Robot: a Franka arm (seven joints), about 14 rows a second.
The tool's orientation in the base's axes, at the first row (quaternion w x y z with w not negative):
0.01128, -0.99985, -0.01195, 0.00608
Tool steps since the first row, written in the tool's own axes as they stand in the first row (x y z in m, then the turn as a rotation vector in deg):
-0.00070, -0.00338, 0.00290, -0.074, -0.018, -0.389
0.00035, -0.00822, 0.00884, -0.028, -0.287, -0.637
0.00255, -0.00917, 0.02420, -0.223, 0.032, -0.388
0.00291, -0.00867, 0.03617, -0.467, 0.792, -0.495
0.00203, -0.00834, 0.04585, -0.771, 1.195, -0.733
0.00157, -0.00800, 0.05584, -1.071, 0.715, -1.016
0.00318, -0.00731, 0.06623, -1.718, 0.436, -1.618
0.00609, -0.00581, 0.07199, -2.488, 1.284, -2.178
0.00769, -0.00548, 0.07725, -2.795, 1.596, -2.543
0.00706, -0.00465, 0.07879, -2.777, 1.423, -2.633
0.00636, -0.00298, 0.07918, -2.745, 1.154, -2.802
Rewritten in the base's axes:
-0.00082, 0.00343, -0.00281, -0.070, 0.007, 0.390
0.00004, 0.00842, -0.00865, -0.027, 0.272, 0.644
0.00203, 0.00977, -0.02401, -0.217, -0.046, 0.390
0.00225, 0.00955, -0.03600, -0.442, -0.814, 0.482
0.00126, 0.00941, -0.04567, -0.733, -1.229, 0.715
0.00069, 0.00928, -0.05566, -1.041, -0.763, 1.012
0.00218, 0.00887, -0.06608, -1.687, -0.513, 1.628
0.00506, 0.00757, -0.07191, -2.430, -1.392, 2.178
0.00660, 0.00739, -0.07719, -2.724, -1.719, 2.539
0.00597, 0.00658, -0.07874, -2.709, -1.548, 2.633
0.00530, 0.00491, -0.07916, -2.682, -1.282, 2.808

